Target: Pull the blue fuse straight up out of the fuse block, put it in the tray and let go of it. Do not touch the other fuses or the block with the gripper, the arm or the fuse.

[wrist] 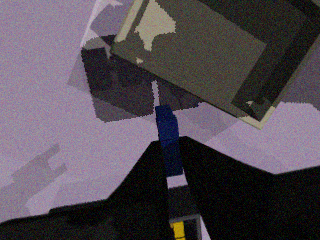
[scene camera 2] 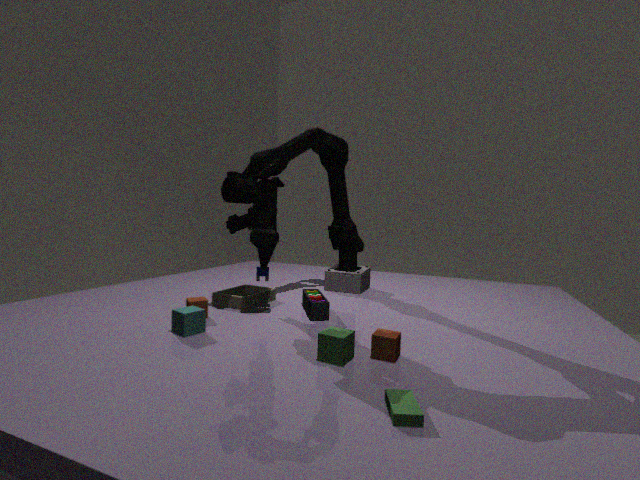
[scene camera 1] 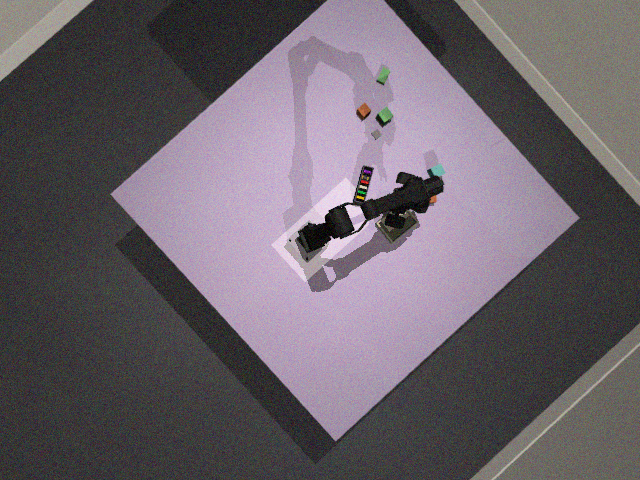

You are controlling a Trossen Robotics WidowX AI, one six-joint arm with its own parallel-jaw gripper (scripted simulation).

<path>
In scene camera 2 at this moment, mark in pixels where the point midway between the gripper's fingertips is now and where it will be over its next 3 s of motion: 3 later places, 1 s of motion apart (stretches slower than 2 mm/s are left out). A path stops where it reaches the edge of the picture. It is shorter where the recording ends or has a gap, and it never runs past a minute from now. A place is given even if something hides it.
My gripper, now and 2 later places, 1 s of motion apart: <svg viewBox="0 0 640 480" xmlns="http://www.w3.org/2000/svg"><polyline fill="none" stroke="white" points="263,269 245,273 245,265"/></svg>
</path>
